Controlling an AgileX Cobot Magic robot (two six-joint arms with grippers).
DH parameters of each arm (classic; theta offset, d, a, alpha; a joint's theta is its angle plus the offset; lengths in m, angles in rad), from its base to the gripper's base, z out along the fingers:
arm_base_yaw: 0 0.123 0 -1.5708
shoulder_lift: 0.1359 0 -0.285 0
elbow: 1.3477 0 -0.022 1.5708
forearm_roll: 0 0.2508 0 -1.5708
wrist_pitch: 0 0 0.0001 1.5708
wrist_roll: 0 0.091 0 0
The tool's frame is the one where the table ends.
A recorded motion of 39 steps. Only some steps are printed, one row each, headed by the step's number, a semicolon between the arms.
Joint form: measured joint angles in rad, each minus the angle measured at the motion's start. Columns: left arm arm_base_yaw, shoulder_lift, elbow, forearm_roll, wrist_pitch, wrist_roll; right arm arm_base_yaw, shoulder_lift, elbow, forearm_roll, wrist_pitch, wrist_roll.
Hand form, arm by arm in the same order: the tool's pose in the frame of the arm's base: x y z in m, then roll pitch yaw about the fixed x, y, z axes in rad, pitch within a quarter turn. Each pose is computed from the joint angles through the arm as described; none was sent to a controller.
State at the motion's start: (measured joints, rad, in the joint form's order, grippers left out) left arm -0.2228 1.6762 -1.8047 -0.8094 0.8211 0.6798; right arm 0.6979 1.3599 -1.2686 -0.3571 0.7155 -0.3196
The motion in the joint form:
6: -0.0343 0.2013 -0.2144 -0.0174 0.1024 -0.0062; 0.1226 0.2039 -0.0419 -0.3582 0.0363 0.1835
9: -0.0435 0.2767 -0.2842 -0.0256 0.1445 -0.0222; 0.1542 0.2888 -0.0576 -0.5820 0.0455 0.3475
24: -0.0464 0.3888 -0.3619 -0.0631 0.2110 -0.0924; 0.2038 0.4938 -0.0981 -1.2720 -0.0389 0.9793
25: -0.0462 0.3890 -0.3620 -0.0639 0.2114 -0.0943; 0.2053 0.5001 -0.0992 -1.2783 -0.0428 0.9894
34: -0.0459 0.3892 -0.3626 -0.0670 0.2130 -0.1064; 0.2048 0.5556 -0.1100 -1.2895 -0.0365 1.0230
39: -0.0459 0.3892 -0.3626 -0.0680 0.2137 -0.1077; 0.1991 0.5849 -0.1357 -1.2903 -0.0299 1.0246
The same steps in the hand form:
6: 0.3983 -0.1600 0.4234 -2.6689 1.1182 2.7106; 0.2653 0.2248 0.3286 -2.3035 0.3460 -1.6607
9: 0.4122 -0.1700 0.4100 -2.6267 1.0772 2.7132; 0.2784 0.2412 0.3130 -2.1992 0.2805 -1.6574
24: 0.4327 -0.1815 0.3813 -2.4658 0.9626 2.8212; 0.3065 0.2957 0.2815 -1.8616 0.3447 -1.4764
25: 0.4327 -0.1814 0.3813 -2.4623 0.9611 2.8246; 0.3067 0.2975 0.2794 -1.8634 0.3475 -1.4722
34: 0.4326 -0.1815 0.3815 -2.4442 0.9529 2.8434; 0.3129 0.3044 0.2597 -1.8894 0.3386 -1.4920
39: 0.4325 -0.1815 0.3815 -2.4412 0.9517 2.8457; 0.3191 0.3075 0.2548 -1.8890 0.3354 -1.5036

